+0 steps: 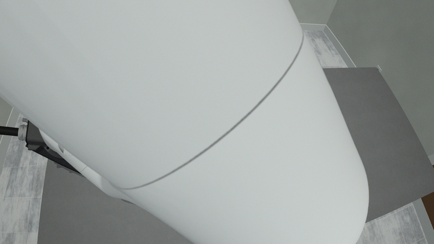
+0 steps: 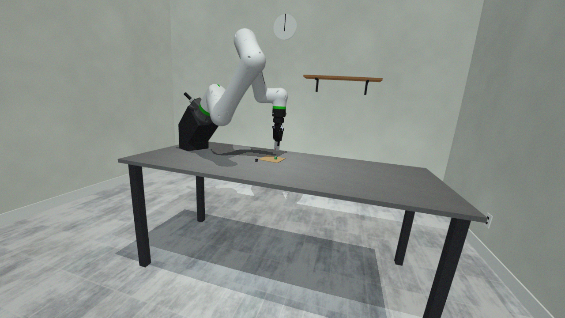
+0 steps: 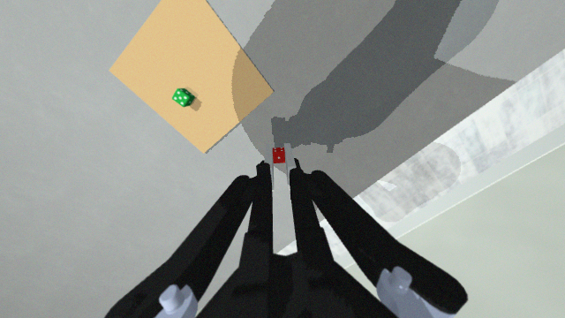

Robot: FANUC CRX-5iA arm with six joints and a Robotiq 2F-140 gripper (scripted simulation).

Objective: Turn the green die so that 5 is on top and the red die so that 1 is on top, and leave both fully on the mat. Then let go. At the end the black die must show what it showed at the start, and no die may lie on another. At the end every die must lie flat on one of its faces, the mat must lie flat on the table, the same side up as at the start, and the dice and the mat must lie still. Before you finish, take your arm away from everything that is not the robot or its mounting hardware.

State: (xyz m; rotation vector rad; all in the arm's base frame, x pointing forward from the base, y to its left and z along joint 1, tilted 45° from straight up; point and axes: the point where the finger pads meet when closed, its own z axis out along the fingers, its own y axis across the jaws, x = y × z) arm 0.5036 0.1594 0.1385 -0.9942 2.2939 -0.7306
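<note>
Now: the tan mat 10 mm behind my hand, 130 mm to the right of it and 70 mm below it. The rest, counted from my hand: red die 30 mm below; green die 20 mm ahead, 140 mm to the right, 60 mm below; black die 90 mm behind, 230 mm to the right, 60 mm below.
</note>
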